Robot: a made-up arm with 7 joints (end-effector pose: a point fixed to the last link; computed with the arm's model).
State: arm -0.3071 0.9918 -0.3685 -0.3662 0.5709 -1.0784 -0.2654
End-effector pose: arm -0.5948 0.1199 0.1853 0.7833 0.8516 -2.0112
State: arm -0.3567 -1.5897 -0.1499 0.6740 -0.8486 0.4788 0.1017
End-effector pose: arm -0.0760 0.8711 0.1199 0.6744 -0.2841 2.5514
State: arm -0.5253 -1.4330 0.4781 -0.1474 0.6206 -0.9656 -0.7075
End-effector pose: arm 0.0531 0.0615 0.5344 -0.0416 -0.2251 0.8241
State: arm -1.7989 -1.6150 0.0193 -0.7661 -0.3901 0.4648 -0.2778
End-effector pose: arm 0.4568 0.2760 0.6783 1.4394 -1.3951 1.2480
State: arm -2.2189 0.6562 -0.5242 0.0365 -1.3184 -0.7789 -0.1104
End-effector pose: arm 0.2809 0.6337 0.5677 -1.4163 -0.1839 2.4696
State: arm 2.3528 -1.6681 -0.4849 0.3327 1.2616 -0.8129 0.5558
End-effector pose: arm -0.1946 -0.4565 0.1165 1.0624 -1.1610 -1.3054
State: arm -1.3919 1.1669 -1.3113 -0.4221 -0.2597 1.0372 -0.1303
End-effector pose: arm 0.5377 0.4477 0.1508 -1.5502 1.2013 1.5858
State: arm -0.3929 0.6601 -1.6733 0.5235 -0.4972 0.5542 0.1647
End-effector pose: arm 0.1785 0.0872 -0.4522 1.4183 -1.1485 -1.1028
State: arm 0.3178 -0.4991 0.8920 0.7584 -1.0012 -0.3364 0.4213
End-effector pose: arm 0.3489 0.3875 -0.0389 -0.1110 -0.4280 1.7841
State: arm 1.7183 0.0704 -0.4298 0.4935 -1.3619 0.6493 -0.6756
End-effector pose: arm 0.2521 -0.5183 0.1368 0.3396 1.1135 1.2274
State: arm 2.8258 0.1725 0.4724 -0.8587 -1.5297 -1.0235 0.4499
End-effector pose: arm 0.2074 0.0497 1.0090 -1.2292 -1.4430 1.5713
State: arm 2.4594 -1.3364 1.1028 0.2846 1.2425 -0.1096 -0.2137
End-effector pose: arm -0.5620 -0.2763 0.0594 1.3268 -0.9858 -1.1115
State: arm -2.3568 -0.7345 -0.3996 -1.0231 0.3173 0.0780 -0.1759
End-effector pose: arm 0.1245 0.5841 0.7266 -3.0490 0.2804 -0.4470
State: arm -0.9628 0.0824 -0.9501 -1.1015 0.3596 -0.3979 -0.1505
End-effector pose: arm -0.3224 0.6512 0.3892 2.4027 1.2080 -1.5065
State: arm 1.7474 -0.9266 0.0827 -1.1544 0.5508 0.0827 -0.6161
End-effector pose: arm -0.2514 -0.5398 0.7323 -0.5751 1.1293 -0.7743
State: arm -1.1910 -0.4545 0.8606 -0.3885 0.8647 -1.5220 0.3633
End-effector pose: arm -0.3115 -0.1767 0.6098 -0.8013 -0.0858 -1.0247
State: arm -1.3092 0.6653 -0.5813 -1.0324 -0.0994 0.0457 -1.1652
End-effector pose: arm 0.0337 0.6489 0.3651 -1.6663 0.8259 1.5352
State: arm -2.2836 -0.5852 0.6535 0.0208 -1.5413 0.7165 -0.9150
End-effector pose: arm 0.0277 -0.4871 0.8803 -0.1581 -2.3028 1.4584
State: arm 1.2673 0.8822 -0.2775 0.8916 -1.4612 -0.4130 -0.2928
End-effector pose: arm 0.1267 -0.7297 0.6174 -0.3168 -0.6970 0.7632
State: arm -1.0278 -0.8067 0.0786 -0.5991 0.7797 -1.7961 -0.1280
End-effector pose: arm -0.3016 -0.1032 0.4382 -0.1679 0.1319 -0.8123
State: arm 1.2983 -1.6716 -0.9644 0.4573 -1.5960 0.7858 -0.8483
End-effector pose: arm -0.5473 -0.1659 -0.2286 2.0216 1.4864 1.2033
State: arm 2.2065 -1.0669 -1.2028 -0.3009 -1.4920 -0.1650 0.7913
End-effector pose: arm -0.0946 -0.6351 1.0162 -1.7956 -0.2330 0.3856
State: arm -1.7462 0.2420 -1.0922 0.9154 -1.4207 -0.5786 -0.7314
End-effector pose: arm 0.5041 0.3292 0.2204 -1.3288 1.9688 1.3582
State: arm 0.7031 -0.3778 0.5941 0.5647 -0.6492 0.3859 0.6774
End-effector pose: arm 0.2696 0.0346 -0.3243 -0.5353 0.3250 1.8571
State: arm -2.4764 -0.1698 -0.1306 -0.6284 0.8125 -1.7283 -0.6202
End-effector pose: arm -0.2323 0.1099 0.3055 2.1892 0.5916 -0.6157
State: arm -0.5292 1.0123 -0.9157 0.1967 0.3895 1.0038 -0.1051
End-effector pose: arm 0.1638 0.3404 -0.2672 2.3922 -0.8349 -0.3347
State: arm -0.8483 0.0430 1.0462 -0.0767 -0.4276 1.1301 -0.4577
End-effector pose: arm 0.5363 0.0867 0.1084 0.8796 0.2428 1.4714
